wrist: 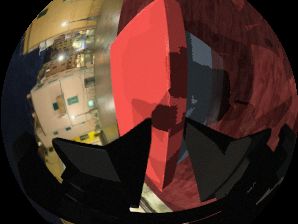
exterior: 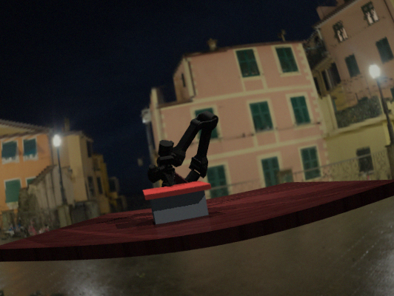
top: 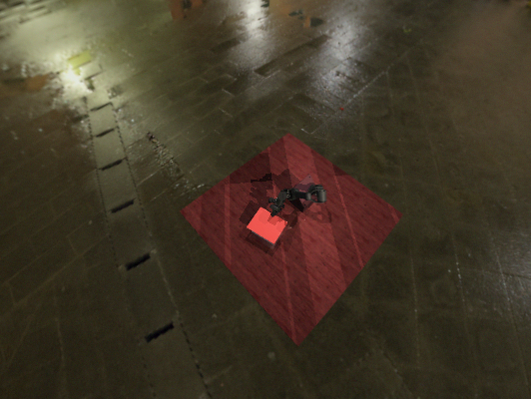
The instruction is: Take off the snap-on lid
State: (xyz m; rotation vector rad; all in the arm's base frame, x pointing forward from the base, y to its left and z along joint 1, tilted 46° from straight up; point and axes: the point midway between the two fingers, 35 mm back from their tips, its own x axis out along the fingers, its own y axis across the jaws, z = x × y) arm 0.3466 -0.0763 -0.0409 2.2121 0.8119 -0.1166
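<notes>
Right now the red lid is 8 cm ahead of my gripper tip and 1 cm to the left of it. From my gripper tip the other things lie so: grey storage box (7 cm ahead, 6 cm below, 1 cm to the left).
</notes>
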